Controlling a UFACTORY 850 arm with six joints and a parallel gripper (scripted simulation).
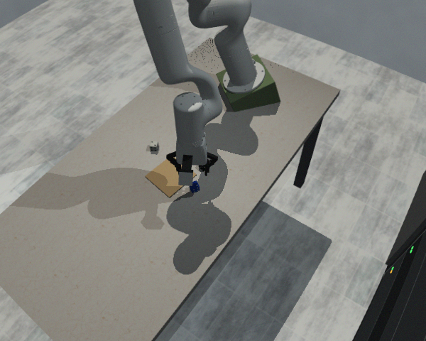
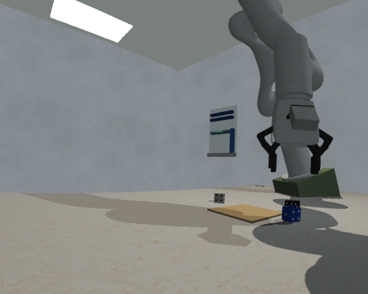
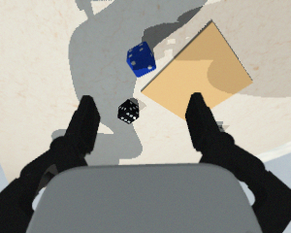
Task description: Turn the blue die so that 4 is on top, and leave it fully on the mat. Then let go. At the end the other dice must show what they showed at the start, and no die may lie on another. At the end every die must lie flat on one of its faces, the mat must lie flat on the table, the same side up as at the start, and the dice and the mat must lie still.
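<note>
My gripper is now 100 mm above the blue die. Round my hand: white die (30 mm behind, 260 mm to the right, 100 mm below); then black die (90 mm behind, 50 mm to the right, 100 mm below); then tan mat (20 mm ahead, 110 mm to the right, 110 mm below).
</note>
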